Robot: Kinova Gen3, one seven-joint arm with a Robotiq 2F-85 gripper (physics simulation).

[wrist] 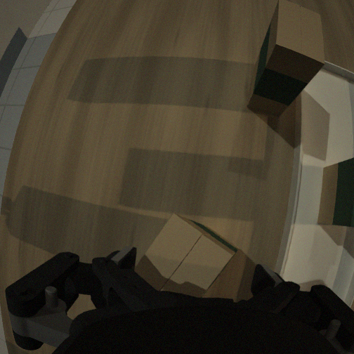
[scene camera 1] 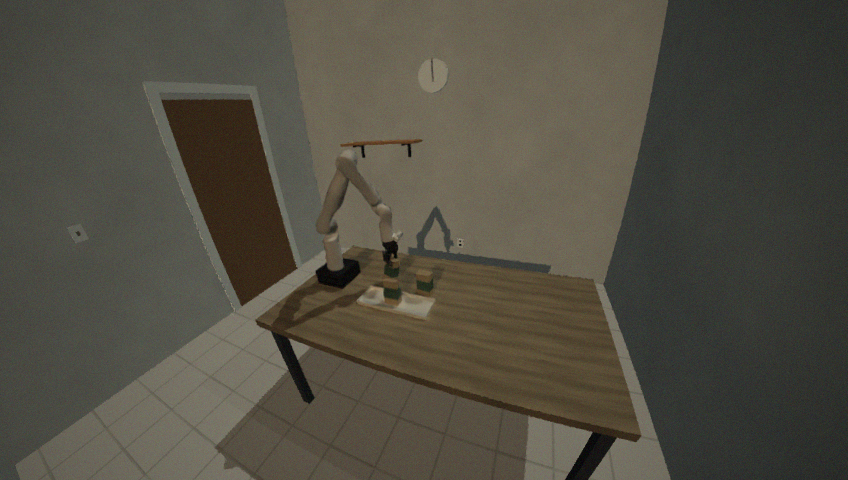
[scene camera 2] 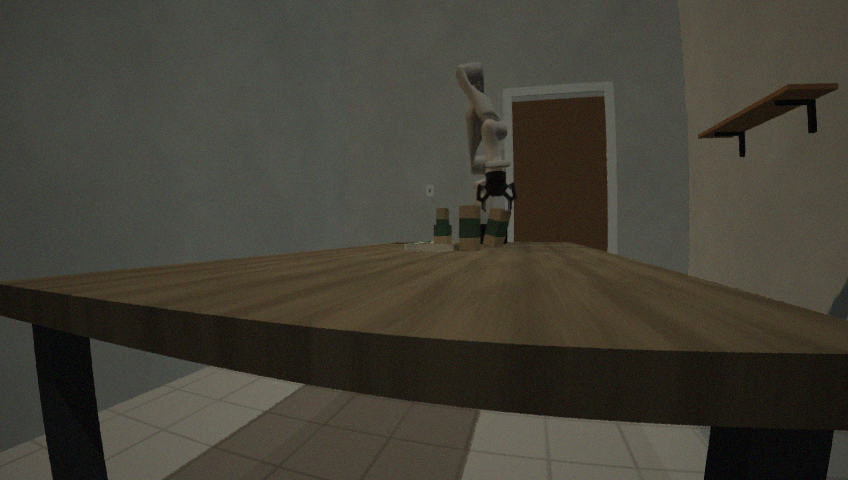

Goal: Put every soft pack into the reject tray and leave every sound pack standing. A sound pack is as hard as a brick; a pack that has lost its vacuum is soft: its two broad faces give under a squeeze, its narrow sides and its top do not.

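Places are measured from the arm's base along level axes (x ahead, y left, z up), in metres.
Pixels of known places: gripper, fingertip midpoint: (scene camera 1: 392,262) (scene camera 2: 496,211); arm's base, origin of the base link: (scene camera 1: 336,267) (scene camera 2: 482,224).
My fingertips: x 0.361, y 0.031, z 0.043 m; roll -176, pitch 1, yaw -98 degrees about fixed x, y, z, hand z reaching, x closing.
Note:
Ahead of a thing's pixels: the offset from my fingertips to its middle. Level surfaces: height alone.
My gripper (scene camera 1: 390,259) (scene camera 2: 496,208) (wrist: 194,270) is open, pointing down, with its fingertips close to the top of a tan pack with a green band {dy +0.002, dx -0.016, dz -0.060 m} (scene camera 1: 391,271) (scene camera 2: 496,227) (wrist: 187,252). That pack leans to the right in scene camera 2 and is turned askew between the fingers in the wrist view; whether a finger touches it is unclear. A second pack {dy -0.105, dx +0.210, dz -0.063 m} (scene camera 1: 424,281) (scene camera 2: 469,227) (wrist: 281,86) stands upright beside the white reject tray {dy -0.203, dx +0.066, dz -0.122 m} (scene camera 1: 421,307) (scene camera 2: 425,246) (wrist: 296,192). A third pack {dy -0.200, dx +0.052, dz -0.060 m} (scene camera 1: 392,292) (scene camera 2: 442,227) (wrist: 344,192) stands inside the tray.
The arm's black base (scene camera 1: 338,273) stands at the left end of the wooden table {dz -0.133 m} (scene camera 1: 505,333) (scene camera 2: 357,297) (wrist: 165,130). The second pack is close to the tray's long wall. A wall shelf (scene camera 1: 380,142) (scene camera 2: 773,110) hangs well above the table.

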